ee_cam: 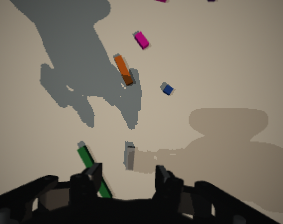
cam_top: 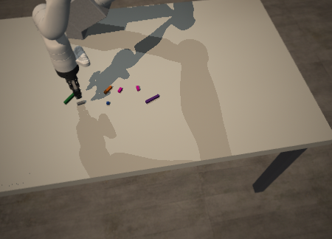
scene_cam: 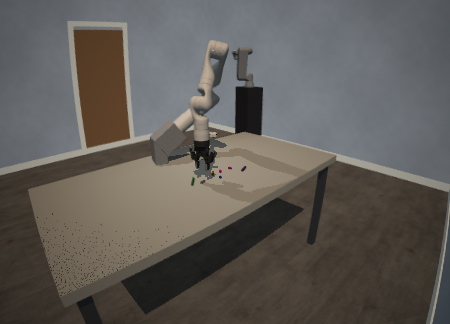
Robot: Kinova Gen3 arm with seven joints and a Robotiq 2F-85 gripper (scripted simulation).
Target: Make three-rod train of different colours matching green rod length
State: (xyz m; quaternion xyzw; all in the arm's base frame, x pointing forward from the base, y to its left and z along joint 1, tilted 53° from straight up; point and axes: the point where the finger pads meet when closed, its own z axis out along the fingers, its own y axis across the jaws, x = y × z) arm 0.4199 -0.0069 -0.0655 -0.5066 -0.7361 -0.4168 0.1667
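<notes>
The grey rod is 80 mm below my hand. The rest, counted from my hand: orange rod (100 mm to the left, 80 mm below, 60 mm behind); then green rod (80 mm below, 40 mm to the right, 30 mm behind); then blue rod (110 mm to the left, 80 mm below).
</notes>
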